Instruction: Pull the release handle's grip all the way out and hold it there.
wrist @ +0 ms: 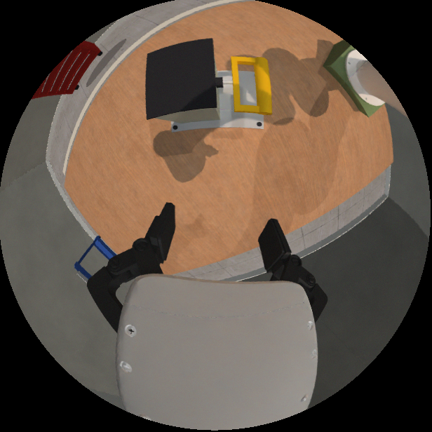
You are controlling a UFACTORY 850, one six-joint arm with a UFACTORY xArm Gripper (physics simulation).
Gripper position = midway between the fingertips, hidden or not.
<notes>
In view: my gripper (221,222) and a grey base plate (228,118).
</notes>
